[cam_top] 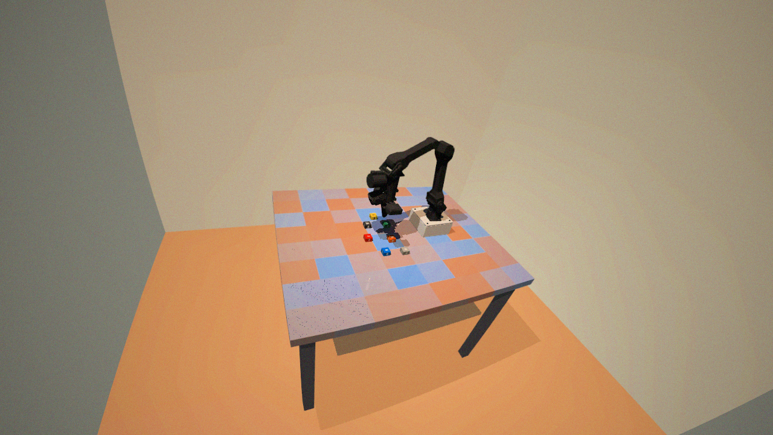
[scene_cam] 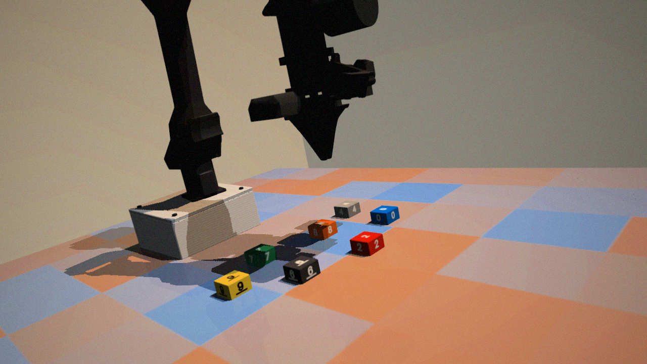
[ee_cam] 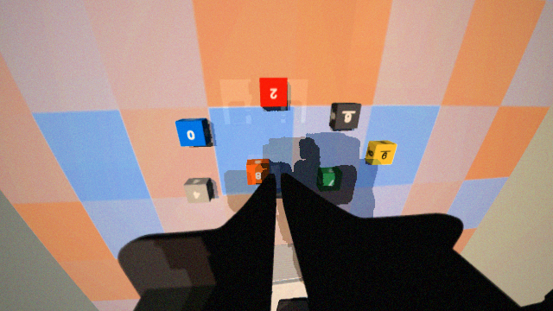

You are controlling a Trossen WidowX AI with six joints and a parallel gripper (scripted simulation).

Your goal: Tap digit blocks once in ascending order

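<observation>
My gripper tip is 4 cm short of the black 6 block, 10 cm to the left of it and 12 cm above it. Also, from my gripper tip: orange 8 block 6 cm behind, 1 cm to the left, 12 cm below; blue 0 block 1 cm behind, 10 cm to the left, 12 cm below; red 2 block 5 cm ahead, 12 cm below.
</observation>
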